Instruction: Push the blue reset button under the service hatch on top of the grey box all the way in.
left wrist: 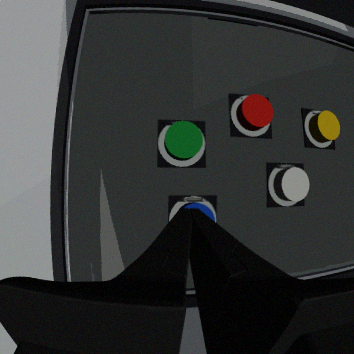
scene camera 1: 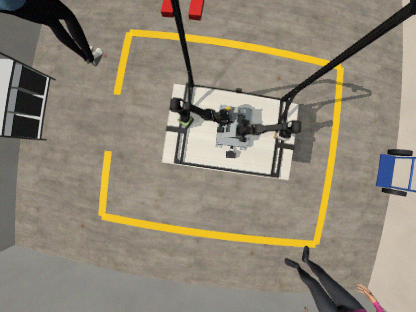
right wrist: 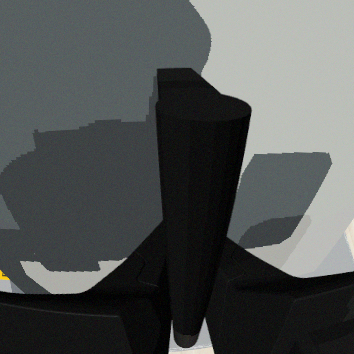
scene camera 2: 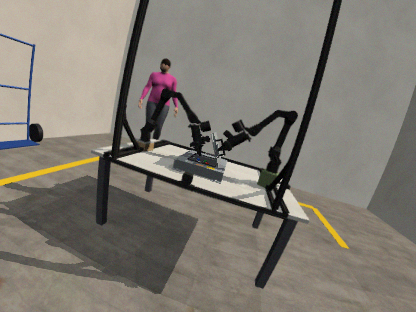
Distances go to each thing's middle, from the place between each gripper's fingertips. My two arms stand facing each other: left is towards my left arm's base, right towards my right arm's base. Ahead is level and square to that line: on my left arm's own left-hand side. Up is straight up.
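My left hand is 30 mm above the green button (left wrist: pixel 183 139) and 40 mm to the left of it. The white button (left wrist: pixel 291 184) is 30 mm below that left hand, 70 mm behind it and 20 mm to the right, and the red button (left wrist: pixel 254 111) is 30 mm below the hand too, but 50 mm behind and 60 mm to the right of it. There's also the service hatch (right wrist: pixel 222 125), and that's 70 mm above my left hand, 40 mm behind it and 110 mm to the right.
With my right hand, the service hatch is right at it. The green button is 110 mm below my right hand, 40 mm ahead of it and 70 mm to the left, the red button is 110 mm below that hand, 10 mm behind and 40 mm to the left, and the white button is 110 mm below it as well, 40 mm behind and 90 mm to the left.
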